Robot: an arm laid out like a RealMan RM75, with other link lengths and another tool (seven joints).
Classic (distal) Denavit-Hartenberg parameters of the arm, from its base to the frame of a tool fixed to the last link. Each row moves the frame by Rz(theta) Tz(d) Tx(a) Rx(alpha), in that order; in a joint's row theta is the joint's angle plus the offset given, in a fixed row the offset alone. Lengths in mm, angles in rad.
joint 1: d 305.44, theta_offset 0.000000, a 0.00, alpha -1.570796
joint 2: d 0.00, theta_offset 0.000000, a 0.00, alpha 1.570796
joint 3: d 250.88, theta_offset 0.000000, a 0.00, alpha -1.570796
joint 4: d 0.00, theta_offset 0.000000, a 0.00, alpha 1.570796
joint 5: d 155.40, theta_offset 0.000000, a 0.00, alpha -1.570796
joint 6: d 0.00, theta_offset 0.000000, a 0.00, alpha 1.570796
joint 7: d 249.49, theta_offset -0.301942, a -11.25, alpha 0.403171
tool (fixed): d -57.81, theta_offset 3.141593, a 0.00, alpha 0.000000
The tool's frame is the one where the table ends.
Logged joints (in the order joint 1, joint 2, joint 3, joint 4, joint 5, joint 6, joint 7), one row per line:
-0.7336 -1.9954 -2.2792 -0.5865 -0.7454 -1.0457 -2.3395
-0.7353 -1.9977 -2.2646 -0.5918 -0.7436 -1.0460 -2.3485
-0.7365 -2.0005 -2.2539 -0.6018 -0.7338 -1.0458 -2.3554
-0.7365 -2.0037 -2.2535 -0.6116 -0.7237 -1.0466 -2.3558
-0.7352 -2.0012 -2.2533 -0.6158 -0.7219 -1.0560 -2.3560
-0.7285 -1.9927 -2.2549 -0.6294 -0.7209 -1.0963 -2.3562
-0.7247 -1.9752 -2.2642 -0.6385 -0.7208 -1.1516 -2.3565
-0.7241 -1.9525 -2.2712 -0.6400 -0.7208 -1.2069 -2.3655
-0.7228 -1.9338 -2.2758 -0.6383 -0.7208 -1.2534 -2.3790
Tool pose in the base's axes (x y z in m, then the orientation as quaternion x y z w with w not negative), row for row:
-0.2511 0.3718 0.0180 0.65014 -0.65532 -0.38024 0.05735
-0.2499 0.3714 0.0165 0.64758 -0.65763 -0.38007 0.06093
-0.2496 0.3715 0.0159 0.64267 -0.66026 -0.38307 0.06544
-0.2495 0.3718 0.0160 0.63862 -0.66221 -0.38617 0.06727
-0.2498 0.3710 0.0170 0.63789 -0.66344 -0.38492 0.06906
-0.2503 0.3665 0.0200 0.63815 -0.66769 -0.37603 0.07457
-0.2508 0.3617 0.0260 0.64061 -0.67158 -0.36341 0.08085
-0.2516 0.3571 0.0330 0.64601 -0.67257 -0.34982 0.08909
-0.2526 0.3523 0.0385 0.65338 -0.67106 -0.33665 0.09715
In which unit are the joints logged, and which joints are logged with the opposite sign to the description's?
The joints are logged in radians. Opposite sign: joint 6.
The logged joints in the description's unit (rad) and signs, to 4 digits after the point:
-0.7336 -1.9954 -2.2792 -0.5865 -0.7454 1.0457 -2.3395
-0.7353 -1.9977 -2.2646 -0.5918 -0.7436 1.0460 -2.3485
-0.7365 -2.0005 -2.2539 -0.6018 -0.7338 1.0458 -2.3554
-0.7365 -2.0037 -2.2535 -0.6116 -0.7237 1.0466 -2.3558
-0.7352 -2.0012 -2.2533 -0.6158 -0.7219 1.0560 -2.3560
-0.7285 -1.9927 -2.2549 -0.6294 -0.7209 1.0963 -2.3562
-0.7247 -1.9752 -2.2642 -0.6385 -0.7208 1.1516 -2.3565
-0.7241 -1.9525 -2.2712 -0.6400 -0.7208 1.2069 -2.3655
-0.7228 -1.9338 -2.2758 -0.6383 -0.7208 1.2534 -2.3790

